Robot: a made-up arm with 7 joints.
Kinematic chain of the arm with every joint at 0, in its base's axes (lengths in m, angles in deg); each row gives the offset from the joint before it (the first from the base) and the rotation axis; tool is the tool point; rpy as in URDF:
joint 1: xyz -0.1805 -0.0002 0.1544 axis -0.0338 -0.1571 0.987
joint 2: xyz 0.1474 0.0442 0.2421 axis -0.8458 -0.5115 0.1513
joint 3: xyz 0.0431 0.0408 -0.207 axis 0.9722 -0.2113 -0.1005
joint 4: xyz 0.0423 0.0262 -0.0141 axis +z
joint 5: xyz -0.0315 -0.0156 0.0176 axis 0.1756 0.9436 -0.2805
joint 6: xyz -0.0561 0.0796 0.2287 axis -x
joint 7: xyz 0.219 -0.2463 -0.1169 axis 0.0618 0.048 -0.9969
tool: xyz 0.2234 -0.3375 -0.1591 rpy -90 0 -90
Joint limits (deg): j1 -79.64..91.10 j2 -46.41..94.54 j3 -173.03..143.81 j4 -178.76..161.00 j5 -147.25..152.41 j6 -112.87..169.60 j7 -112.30..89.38
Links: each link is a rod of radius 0.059 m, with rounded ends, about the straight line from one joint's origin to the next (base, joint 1, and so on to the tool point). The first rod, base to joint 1, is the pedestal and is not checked.
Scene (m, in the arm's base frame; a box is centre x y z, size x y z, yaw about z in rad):
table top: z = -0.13
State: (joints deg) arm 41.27 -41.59 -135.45 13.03 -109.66 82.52 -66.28
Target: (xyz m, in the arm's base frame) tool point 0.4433 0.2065 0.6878
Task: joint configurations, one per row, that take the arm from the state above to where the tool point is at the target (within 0.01 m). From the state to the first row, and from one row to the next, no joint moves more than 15 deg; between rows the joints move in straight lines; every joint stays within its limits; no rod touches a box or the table.
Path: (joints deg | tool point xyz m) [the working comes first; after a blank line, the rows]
Joints at the target: 23.10 -46.41 -100.83 89.97 -147.25 85.81 -65.58
Straight joint move there: clear.

1: 38.24 -42.39 -129.68 25.85 -115.92 83.07 -66.16 | -0.6902 0.4526 0.7104
2: 35.21 -43.20 -123.91 38.68 -122.19 83.62 -66.05 | -0.4803 0.4760 0.8473
3: 32.19 -44.00 -118.14 51.50 -128.46 84.17 -65.93 | -0.2337 0.4574 0.9219
4: 29.16 -44.80 -112.37 64.33 -134.72 84.71 -65.81 | 0.0219 0.3980 0.9209
5: 26.13 -45.61 -106.60 77.15 -140.99 85.26 -65.70 | 0.2564 0.3080 0.8405
6: 23.10 -46.41 -100.83 89.97 -147.25 85.81 -65.58 | 0.4433 0.2065 0.6878

